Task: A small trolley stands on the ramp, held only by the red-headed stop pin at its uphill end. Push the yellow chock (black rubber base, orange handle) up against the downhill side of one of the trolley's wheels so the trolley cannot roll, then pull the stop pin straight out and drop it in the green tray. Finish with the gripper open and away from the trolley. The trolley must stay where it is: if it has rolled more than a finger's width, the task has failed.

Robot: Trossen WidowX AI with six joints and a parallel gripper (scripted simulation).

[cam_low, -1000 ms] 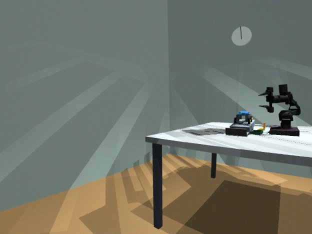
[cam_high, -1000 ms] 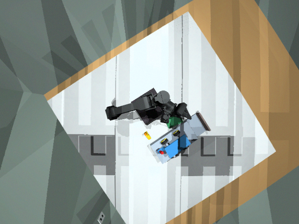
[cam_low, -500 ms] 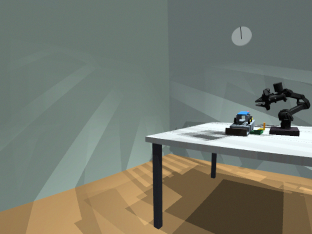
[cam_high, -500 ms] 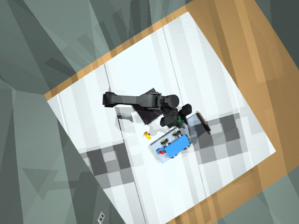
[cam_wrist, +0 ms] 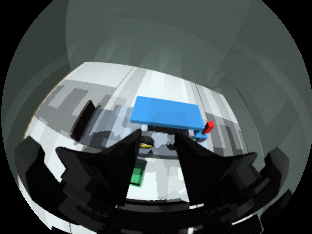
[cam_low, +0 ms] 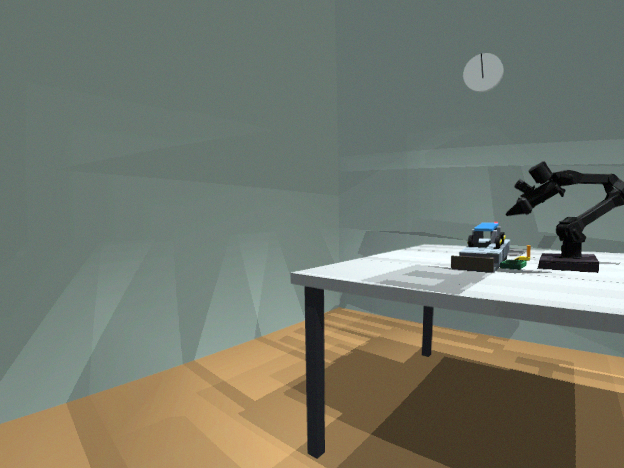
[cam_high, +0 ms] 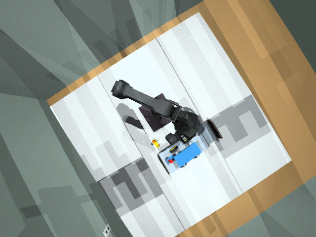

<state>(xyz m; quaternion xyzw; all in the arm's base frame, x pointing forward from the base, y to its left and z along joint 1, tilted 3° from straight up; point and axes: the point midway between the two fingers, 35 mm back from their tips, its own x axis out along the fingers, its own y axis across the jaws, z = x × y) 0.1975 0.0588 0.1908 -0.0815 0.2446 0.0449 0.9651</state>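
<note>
My gripper tip is 3 cm past the yellow chock, 18 cm to the left of it and 18 cm above it. From my gripper tip the other things lie so: ramp (9 cm ahead, 3 cm to the right, 16 cm below); blue trolley (9 cm ahead, 3 cm to the right, 9 cm below); red-headed stop pin (8 cm ahead, 14 cm to the right, 8 cm below).
</note>
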